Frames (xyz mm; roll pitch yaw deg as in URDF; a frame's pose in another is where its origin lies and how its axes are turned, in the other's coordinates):
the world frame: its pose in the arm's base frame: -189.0 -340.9 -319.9 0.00 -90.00 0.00
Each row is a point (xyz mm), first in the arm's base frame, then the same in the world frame.
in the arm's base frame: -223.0 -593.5 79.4
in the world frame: 399.3 -252.6 34.0
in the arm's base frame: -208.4 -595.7 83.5
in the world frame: 403.4 -254.8 19.4
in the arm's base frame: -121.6 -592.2 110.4
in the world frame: 430.3 -251.3 -67.4
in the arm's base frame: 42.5 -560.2 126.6
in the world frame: 446.5 -219.3 -231.5
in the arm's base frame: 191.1 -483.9 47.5
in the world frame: 367.4 -143.0 -380.1
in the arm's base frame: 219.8 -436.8 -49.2
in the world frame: 270.7 -95.9 -408.8
